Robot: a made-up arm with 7 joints. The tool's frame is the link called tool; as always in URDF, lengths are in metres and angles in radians. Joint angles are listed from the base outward.
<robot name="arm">
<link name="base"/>
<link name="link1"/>
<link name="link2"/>
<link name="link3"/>
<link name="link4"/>
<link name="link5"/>
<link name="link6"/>
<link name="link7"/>
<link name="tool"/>
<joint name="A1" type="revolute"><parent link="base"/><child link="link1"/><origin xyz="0 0 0" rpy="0 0 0"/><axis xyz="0.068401 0.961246 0.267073"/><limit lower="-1.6" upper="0.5"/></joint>
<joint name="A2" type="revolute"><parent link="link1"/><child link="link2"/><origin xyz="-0.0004 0.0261 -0.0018" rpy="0 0 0"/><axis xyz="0.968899 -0.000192 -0.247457"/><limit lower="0" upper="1.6"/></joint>
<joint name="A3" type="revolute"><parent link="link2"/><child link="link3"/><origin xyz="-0.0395 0.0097 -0.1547" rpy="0 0 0"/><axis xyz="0.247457 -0.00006 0.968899"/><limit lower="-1.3" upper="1.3"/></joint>
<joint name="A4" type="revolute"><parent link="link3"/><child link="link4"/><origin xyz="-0.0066 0 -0.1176" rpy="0 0 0"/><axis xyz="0.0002 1 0.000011"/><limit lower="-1.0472" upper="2.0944"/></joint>
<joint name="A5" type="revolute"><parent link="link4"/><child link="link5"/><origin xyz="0.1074 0.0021 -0.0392" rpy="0 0 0"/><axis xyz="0.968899 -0.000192 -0.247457"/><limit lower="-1.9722" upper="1.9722"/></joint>
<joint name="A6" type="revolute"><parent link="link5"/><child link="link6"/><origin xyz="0.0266 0 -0.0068" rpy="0 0 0"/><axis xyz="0.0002 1 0.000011"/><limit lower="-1.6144" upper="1.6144"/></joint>
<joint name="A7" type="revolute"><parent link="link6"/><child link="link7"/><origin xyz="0.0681 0 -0.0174" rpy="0 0 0"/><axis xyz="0.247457 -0.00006 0.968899"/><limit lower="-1.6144" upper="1.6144"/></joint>
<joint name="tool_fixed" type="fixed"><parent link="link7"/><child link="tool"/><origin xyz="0 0 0" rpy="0 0.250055 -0.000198"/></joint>
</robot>
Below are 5 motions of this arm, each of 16 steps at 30 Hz.
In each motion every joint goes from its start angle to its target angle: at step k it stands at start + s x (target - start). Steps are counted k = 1, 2, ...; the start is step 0. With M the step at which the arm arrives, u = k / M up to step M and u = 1 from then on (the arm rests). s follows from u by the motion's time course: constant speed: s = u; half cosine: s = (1 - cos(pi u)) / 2; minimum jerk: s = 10 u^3 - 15 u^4 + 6 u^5.
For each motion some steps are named. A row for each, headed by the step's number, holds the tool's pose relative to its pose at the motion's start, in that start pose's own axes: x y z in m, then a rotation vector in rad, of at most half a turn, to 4 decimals.
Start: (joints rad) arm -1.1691 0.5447 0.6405 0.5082 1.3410 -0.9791 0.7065
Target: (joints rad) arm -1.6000 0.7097 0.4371 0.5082 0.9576 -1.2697 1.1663
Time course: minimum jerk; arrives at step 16
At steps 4, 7, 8, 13, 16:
4: 0.0202 0.0041 -0.0002 -0.0295 -0.0463 0.1074
7: 0.0723 0.0203 0.0013 -0.1166 -0.1721 0.3927
8: 0.0923 0.0291 0.0028 -0.1559 -0.2244 0.5078
13: 0.1610 0.0722 0.0121 -0.3296 -0.4294 0.9362
16: 0.1675 0.0776 0.0134 -0.3505 -0.4518 0.9804

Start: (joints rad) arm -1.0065 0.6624 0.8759 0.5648 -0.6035 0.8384 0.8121
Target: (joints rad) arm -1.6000 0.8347 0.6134 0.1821 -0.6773 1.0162 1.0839
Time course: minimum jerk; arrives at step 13
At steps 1, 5, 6, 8, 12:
1: -0.0008 -0.0007 0.0007 -0.0005 -0.0020 -0.0016
5: -0.0607 -0.0444 0.0525 -0.0430 -0.1465 -0.1112
6: -0.0926 -0.0586 0.0758 -0.0698 -0.2172 -0.1588
8: -0.1616 -0.0743 0.1194 -0.1382 -0.3640 -0.2465
12: -0.2336 -0.0725 0.1566 -0.2270 -0.5149 -0.3211

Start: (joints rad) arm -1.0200 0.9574 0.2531 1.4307 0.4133 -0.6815 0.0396
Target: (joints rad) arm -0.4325 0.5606 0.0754 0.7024 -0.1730 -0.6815 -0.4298
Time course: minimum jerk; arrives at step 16
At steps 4, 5, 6, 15, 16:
4: -0.0059 -0.0184 -0.0025 -0.0266 -0.0310 -0.0633
5: -0.0114 -0.0323 -0.0043 -0.0501 -0.0539 -0.1110
6: -0.0198 -0.0495 -0.0063 -0.0841 -0.0822 -0.1710
15: -0.1292 -0.1650 -0.0091 -0.5010 -0.2881 -0.5951
16: -0.1296 -0.1652 -0.0091 -0.5026 -0.2887 -0.5962

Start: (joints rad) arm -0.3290 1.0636 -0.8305 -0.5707 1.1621 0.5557 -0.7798
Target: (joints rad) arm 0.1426 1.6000 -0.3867 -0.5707 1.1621 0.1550 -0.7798
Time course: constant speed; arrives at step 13
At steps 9, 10, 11, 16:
9: -0.0554 -0.0348 -0.0637 0.3406 0.0772 -0.2728
10: -0.0612 -0.0352 -0.0695 0.3859 0.0765 -0.3024
11: -0.0668 -0.0350 -0.0748 0.4323 0.0738 -0.3317
16: -0.0769 -0.0326 -0.0845 0.5286 0.0622 -0.3889

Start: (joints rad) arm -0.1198 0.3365 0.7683 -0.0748 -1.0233 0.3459 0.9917
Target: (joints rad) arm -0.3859 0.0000 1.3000 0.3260 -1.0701 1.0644 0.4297
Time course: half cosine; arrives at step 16
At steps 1, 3, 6, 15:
1: 0.0006 0.0004 -0.0009 0.0003 0.0075 -0.0007
3: 0.0052 0.0033 -0.0084 0.0010 0.0682 -0.0076
6: 0.0148 0.0122 -0.0352 -0.0160 0.2691 -0.0453
15: -0.0048 0.0281 -0.1430 -0.2746 0.9703 -0.3106

